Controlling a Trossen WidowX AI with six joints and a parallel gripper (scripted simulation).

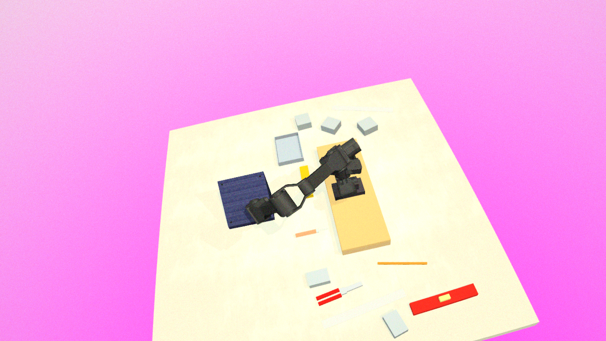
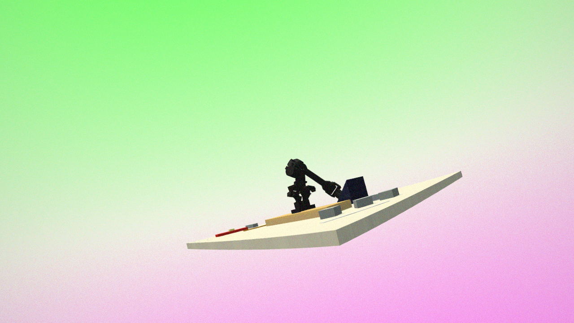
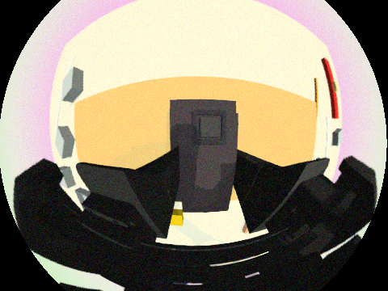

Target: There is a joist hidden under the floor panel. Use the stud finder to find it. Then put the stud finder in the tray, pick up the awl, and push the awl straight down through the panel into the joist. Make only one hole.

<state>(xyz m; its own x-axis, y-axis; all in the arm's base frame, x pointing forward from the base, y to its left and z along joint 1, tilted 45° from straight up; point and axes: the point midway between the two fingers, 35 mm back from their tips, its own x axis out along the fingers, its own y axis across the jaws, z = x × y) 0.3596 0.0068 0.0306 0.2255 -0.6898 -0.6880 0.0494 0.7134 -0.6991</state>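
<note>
My gripper tip is 330 mm to the right of the grey tray, 200 mm past it and 50 mm above it. Also, from my gripper tip: awl (180 mm behind, 120 mm to the right, 60 mm below); stud finder (20 mm above, 10 mm ahead); yellow block (160 mm behind, 120 mm to the left, 60 mm below).
</note>
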